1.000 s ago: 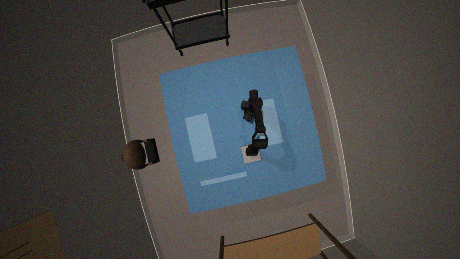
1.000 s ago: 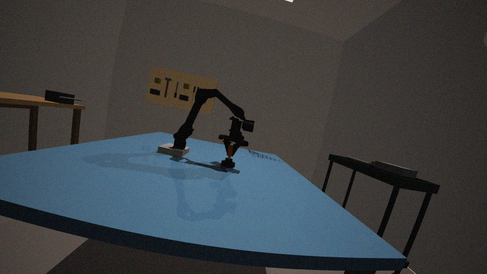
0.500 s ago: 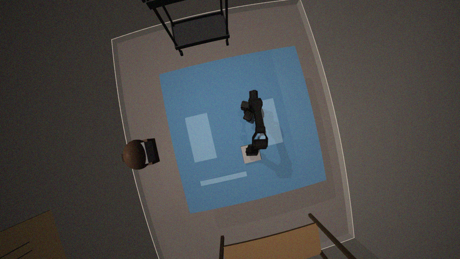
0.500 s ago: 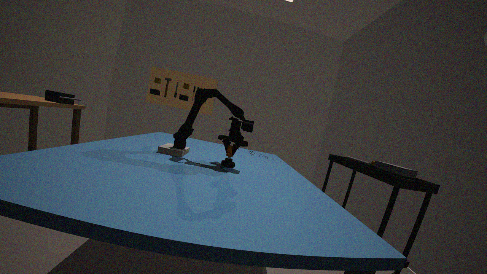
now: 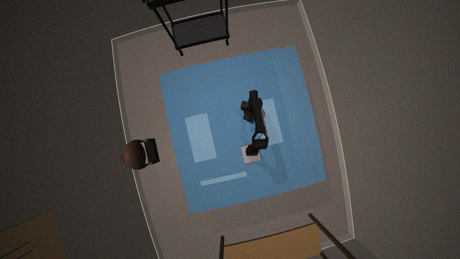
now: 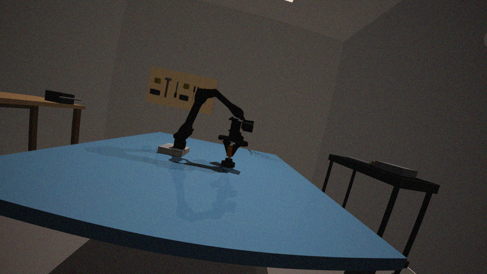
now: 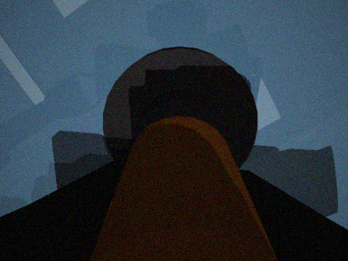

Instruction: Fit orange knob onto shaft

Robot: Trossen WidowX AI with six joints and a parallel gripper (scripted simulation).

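Now: the orange knob 3 cm above my gripper tip. Round my gripper tip: round dark pedestal: 4 cm below.
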